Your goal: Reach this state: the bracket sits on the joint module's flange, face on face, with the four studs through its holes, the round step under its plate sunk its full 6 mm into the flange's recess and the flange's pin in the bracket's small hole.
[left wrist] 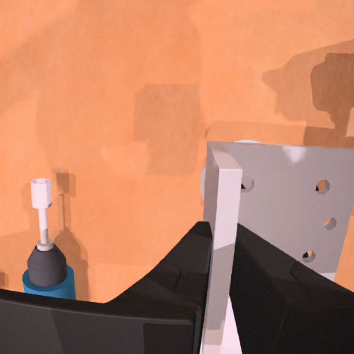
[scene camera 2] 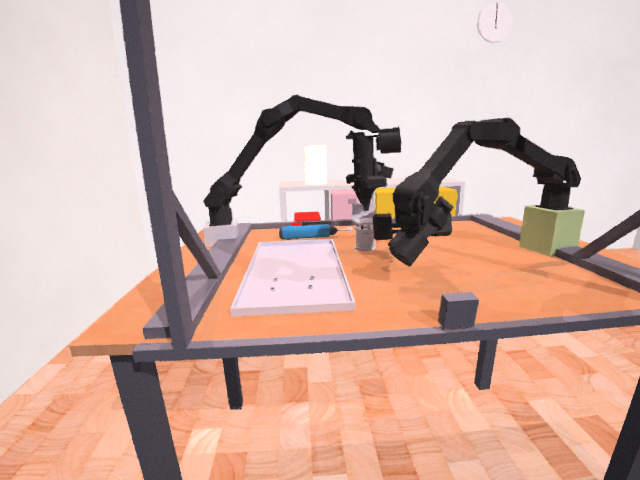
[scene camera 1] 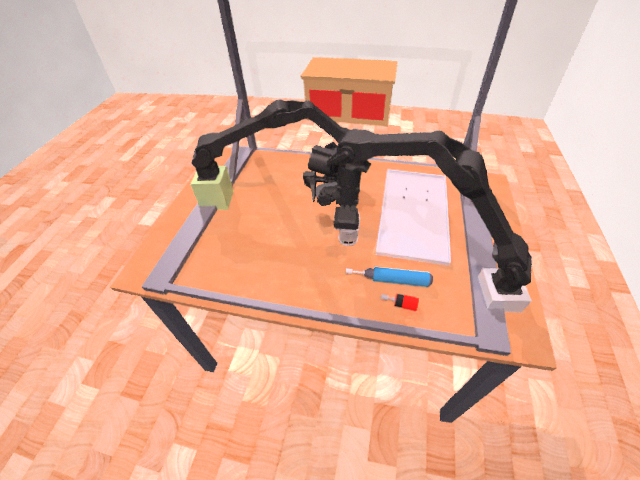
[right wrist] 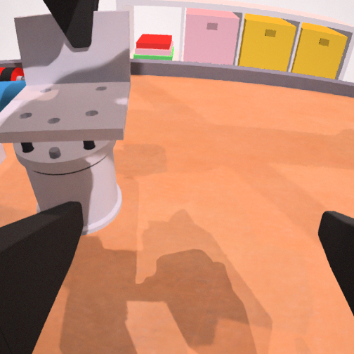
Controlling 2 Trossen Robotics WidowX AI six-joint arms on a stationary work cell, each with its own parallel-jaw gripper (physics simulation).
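Frame: origin at the left arm's base, x ahead, y left, z up, level; metres.
Where they show: left gripper, fingertip midpoint: [scene camera 2: 365, 210]; left arm's base, origin of the base link: [scene camera 2: 220, 223] [scene camera 1: 506, 284]; right arm's base, origin of the base link: [scene camera 2: 554, 207] [scene camera 1: 208, 174].
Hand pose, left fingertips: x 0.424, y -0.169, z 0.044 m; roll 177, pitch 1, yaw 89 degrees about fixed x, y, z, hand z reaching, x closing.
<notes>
Things, the pixels of their top centre, and the offset from my left fingertips. "pt": a spot on its surface instead.
- joint module, middle of its top: [scene camera 2: 365, 222] [scene camera 1: 349, 221] 0.012 m back, 0.032 m right, 0.029 m down
- white tray, middle of its top: [scene camera 2: 294, 264] [scene camera 1: 414, 209] 0.235 m back, 0.158 m right, 0.087 m down
- blue driver, surface spot: [scene camera 1: 400, 276] pt 0.153 m back, 0.136 m left, 0.066 m down
- short red driver, middle of its top: [scene camera 1: 400, 297] 0.146 m back, 0.199 m left, 0.069 m down
- dark grey block, middle of its top: [scene camera 2: 459, 295] 0.024 m back, 0.484 m right, 0.046 m down
My left gripper [scene camera 1: 346, 223] [scene camera 2: 366, 207] [left wrist: 215, 233] is shut on the upright wall of the grey L-shaped bracket [left wrist: 285, 167] [right wrist: 70, 102]. The bracket's holed plate hangs roughly level over the joint module [scene camera 1: 348, 237] [scene camera 2: 364, 240] [right wrist: 75, 185], which stands upright on the table. In the right wrist view two dark studs [right wrist: 89, 145] and the grey pin [right wrist: 54, 152] show on the flange below the plate's front edge, with a gap under the plate. The rear studs, the recess and the step are hidden. My right gripper [scene camera 1: 313, 184] [right wrist: 204, 219] is open and empty beside the module.
A white tray [scene camera 1: 413, 232] [scene camera 2: 294, 310] holds several tiny nuts. A blue driver [scene camera 1: 400, 276] [scene camera 2: 306, 231] [left wrist: 50, 287] and a short red driver [scene camera 1: 407, 301] lie on the table. A dark grey block [scene camera 2: 459, 311] stands at the frame's near edge in scene camera 2.
</notes>
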